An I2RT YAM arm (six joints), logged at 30 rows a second.
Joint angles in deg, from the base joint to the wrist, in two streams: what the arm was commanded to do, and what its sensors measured. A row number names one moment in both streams.
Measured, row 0:
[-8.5 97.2 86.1 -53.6 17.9 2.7]
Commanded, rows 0 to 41:
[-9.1 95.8 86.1 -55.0 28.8 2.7]
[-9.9 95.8 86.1 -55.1 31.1 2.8]
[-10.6 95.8 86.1 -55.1 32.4 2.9]
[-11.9 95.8 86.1 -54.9 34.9 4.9]
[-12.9 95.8 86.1 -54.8 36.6 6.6]
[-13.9 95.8 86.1 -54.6 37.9 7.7]
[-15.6 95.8 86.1 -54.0 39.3 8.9]
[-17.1 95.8 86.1 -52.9 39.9 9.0]
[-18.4 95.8 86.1 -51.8 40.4 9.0]
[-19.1 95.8 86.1 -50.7 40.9 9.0]
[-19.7 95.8 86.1 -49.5 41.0 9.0]
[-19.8 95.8 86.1 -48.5 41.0 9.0]
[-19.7 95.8 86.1 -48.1 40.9 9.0]
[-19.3 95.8 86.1 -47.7 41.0 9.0]
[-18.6 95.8 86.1 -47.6 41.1 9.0]
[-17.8 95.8 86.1 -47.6 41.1 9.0]
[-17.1 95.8 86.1 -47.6 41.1 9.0]
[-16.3 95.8 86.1 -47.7 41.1 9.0]
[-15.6 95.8 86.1 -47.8 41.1 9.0]
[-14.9 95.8 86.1 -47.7 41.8 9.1]
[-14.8 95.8 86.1 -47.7 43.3 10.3]
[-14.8 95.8 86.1 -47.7 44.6 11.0]
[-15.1 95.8 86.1 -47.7 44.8 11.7]
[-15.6 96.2 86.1 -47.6 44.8 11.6]
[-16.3 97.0 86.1 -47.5 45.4 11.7]
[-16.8 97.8 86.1 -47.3 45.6 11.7]
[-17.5 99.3 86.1 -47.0 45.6 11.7]
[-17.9 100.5 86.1 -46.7 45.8 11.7]
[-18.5 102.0 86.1 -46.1 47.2 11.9]
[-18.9 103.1 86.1 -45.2 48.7 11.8]
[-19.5 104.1 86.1 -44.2 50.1 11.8]
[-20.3 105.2 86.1 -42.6 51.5 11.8]
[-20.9 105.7 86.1 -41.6 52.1 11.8]
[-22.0 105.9 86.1 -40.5 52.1 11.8]
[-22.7 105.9 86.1 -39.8 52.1 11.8]
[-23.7 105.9 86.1 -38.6 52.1 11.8]
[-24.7 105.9 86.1 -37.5 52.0 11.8]
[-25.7 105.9 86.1 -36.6 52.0 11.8]
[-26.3 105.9 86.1 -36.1 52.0 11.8]
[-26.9 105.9 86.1 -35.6 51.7 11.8]
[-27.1 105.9 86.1 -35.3 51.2 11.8]
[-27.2 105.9 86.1 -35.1 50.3 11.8]
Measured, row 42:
[-26.7 105.7 86.0 -35.6 50.7 10.7]
